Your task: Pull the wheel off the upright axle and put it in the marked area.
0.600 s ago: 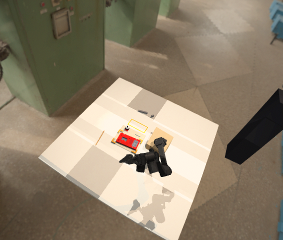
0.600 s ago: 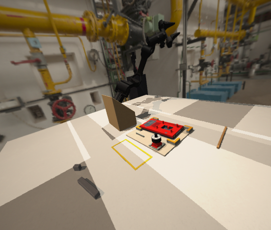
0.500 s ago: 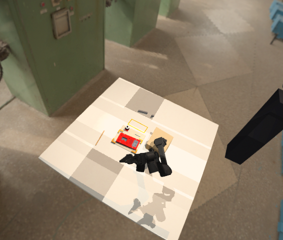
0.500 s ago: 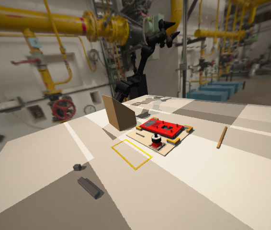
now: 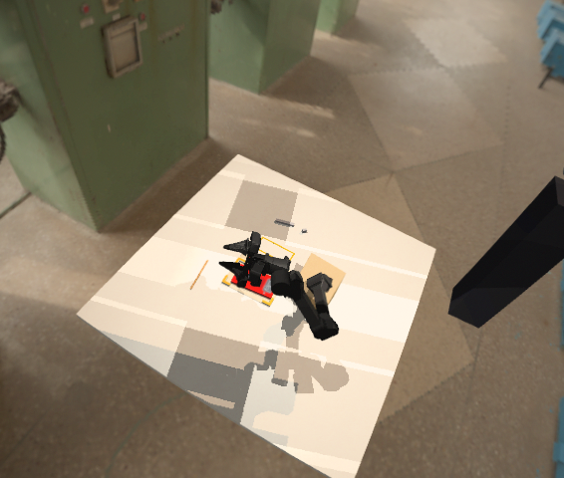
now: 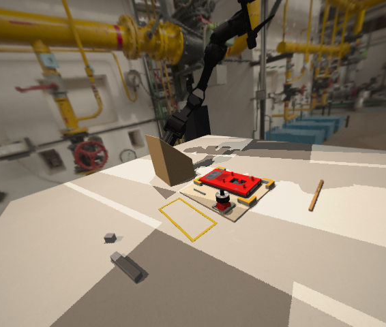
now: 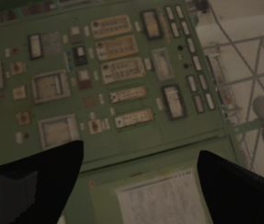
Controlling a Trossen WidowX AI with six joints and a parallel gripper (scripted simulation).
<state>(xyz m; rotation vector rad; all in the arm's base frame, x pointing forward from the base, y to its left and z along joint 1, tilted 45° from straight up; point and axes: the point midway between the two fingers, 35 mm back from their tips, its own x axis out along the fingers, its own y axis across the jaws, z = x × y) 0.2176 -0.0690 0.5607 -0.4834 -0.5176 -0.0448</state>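
My gripper tip is 60 mm short of the black wheel, 410 mm to the left of it and 530 mm above it. The rest, counted from my gripper tip: wooden stick: 230 mm ahead, 200 mm to the right, 560 mm below.
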